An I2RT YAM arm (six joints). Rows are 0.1 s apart.
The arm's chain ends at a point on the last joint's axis. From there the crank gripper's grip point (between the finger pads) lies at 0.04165 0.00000 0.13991 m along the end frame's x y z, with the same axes.
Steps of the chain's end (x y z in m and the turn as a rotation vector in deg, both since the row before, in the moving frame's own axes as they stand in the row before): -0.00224, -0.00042, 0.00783, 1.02, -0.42, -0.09; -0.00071, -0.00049, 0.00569, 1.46, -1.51, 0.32; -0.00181, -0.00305, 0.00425, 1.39, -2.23, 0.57; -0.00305, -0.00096, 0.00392, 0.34, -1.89, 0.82; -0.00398, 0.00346, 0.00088, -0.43, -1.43, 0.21
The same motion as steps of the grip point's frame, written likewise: -0.00327, -0.00298, 0.00811, 1.02, -0.42, -0.09; -0.00440, -0.00385, 0.00670, 1.46, -1.51, 0.32; -0.00727, -0.00608, 0.00573, 1.39, -2.23, 0.57; -0.00769, -0.00123, 0.00522, 0.34, -1.89, 0.82; -0.00749, 0.00466, 0.00187, -0.43, -1.43, 0.21
